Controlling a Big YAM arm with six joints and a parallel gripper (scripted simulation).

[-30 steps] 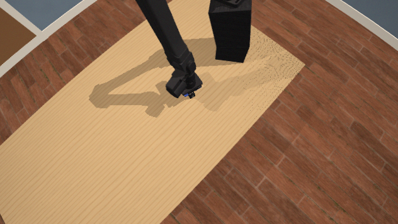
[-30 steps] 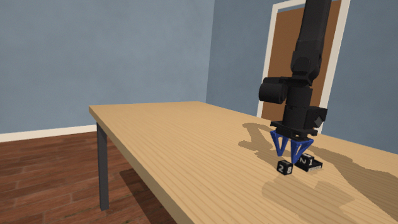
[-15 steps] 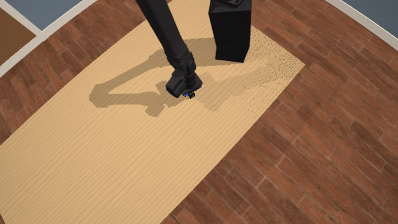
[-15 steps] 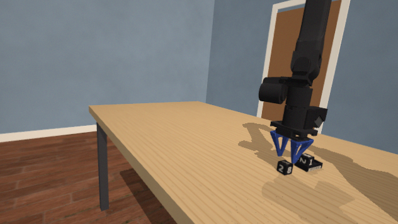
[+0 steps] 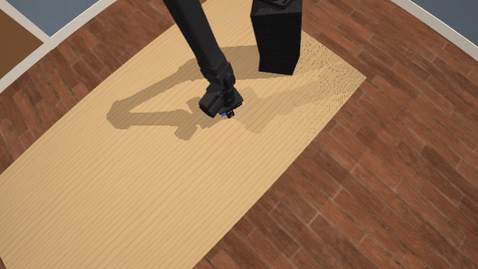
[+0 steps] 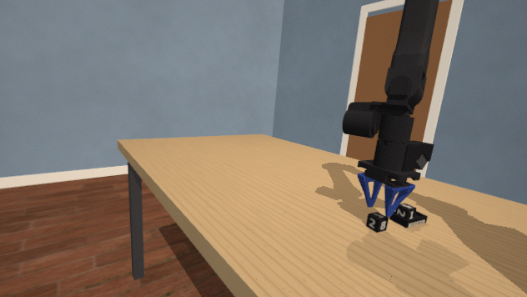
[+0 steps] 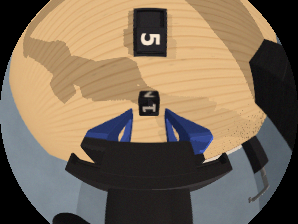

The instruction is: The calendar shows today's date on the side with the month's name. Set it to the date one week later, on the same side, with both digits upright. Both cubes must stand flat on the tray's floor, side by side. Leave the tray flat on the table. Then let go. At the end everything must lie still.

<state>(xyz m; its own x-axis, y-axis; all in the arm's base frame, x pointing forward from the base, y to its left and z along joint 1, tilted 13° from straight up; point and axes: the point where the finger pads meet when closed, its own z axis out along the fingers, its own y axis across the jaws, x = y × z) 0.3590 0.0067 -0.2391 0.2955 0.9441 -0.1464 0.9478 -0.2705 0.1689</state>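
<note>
Now: the black date cube 3 cm below my hand. Also, from my hand: black tray (3 cm behind, 10 cm to the right, 4 cm below); black cube (3 cm behind, 9 cm to the right, 2 cm below).
</note>
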